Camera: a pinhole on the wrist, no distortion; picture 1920 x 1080 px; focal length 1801.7 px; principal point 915.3 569.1 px. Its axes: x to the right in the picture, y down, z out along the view. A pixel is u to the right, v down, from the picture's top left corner.
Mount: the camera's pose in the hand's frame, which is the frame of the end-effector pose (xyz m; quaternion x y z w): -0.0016 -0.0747 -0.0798 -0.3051 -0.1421 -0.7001 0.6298
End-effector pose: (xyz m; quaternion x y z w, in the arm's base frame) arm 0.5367 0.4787 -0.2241 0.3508 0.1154 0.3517 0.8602
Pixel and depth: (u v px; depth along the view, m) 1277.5 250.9 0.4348
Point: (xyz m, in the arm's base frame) 0.6387 0.3922 0.0964
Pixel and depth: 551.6 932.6 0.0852
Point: 0.5584 0.5110 -0.2521
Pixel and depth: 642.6 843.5 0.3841
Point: 0.6256 0.5874 0.0349
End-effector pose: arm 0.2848 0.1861 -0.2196 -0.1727 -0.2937 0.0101 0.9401
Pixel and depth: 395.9 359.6 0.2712
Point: 0.2785 0.3606 -0.1814
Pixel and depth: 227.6 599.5 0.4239
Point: 0.3211 0.5292 -0.1422
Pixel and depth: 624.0 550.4 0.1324
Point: 0.3061 0.2115 -0.2019
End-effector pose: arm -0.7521 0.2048 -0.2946 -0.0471 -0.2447 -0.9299 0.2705
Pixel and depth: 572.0 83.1 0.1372
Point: -0.7335 0.1908 -0.2662
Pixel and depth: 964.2 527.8 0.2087
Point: -0.7718 0.1925 -0.1907
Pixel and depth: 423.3 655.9 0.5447
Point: -0.7130 -0.0165 0.1102
